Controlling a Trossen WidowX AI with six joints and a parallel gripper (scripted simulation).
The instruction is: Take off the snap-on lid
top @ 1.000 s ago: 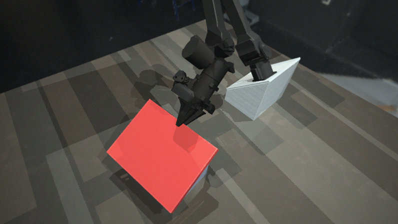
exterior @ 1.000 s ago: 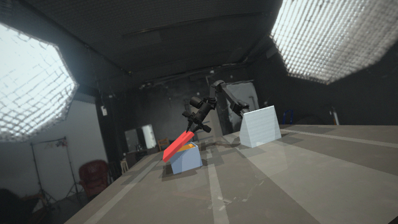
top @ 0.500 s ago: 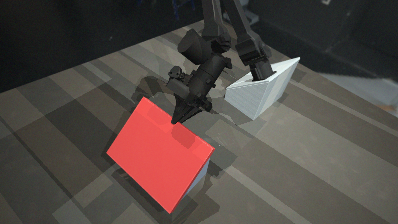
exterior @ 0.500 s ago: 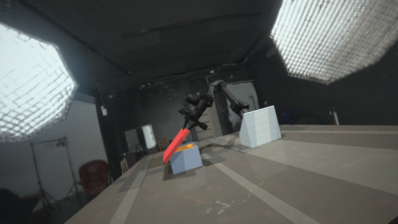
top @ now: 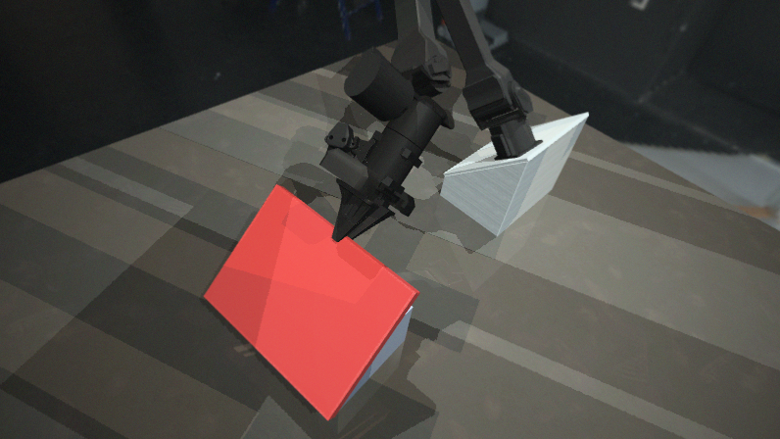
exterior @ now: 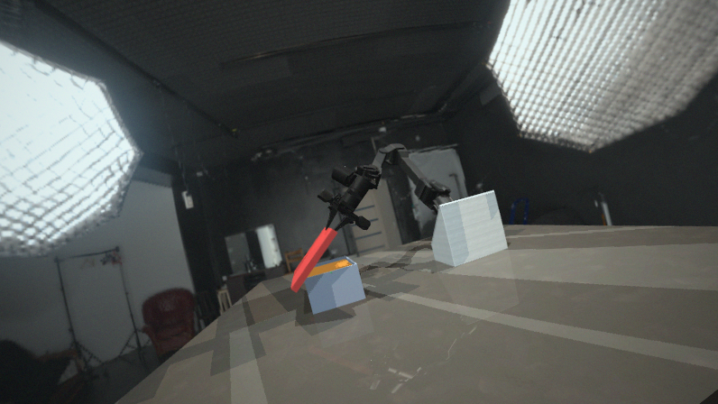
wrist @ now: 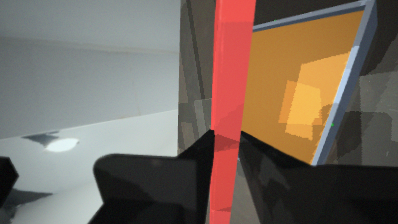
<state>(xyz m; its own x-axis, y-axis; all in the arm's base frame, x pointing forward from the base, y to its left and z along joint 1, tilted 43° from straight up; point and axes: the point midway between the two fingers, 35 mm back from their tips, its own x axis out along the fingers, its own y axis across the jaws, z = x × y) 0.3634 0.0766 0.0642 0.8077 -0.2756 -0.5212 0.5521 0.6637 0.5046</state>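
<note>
Now: the red lid 6 cm ahead of my gripper tip, 5 cm below it and 1 cm to the left of it. From my gripper tip the other things lie so: storage box (15 cm below, 3 cm ahead).
</note>
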